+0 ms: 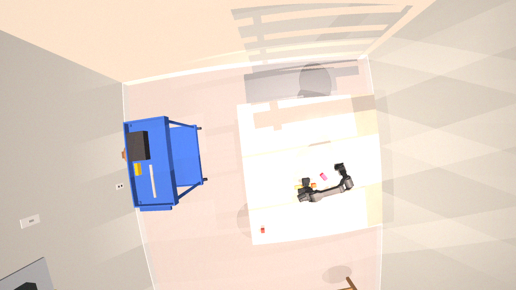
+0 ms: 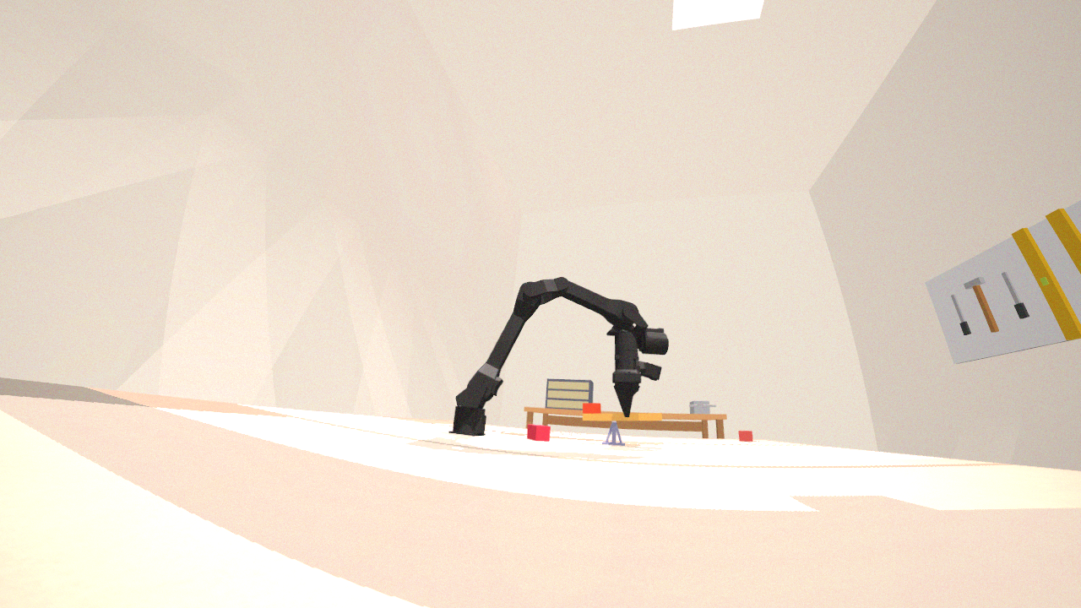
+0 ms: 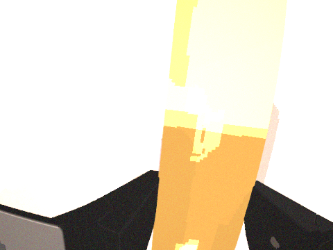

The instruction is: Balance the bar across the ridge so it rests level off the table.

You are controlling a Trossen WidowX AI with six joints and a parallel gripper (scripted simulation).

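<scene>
Right now the small ridge is 3 cm behind my gripper tip and 4 cm below it.
</scene>
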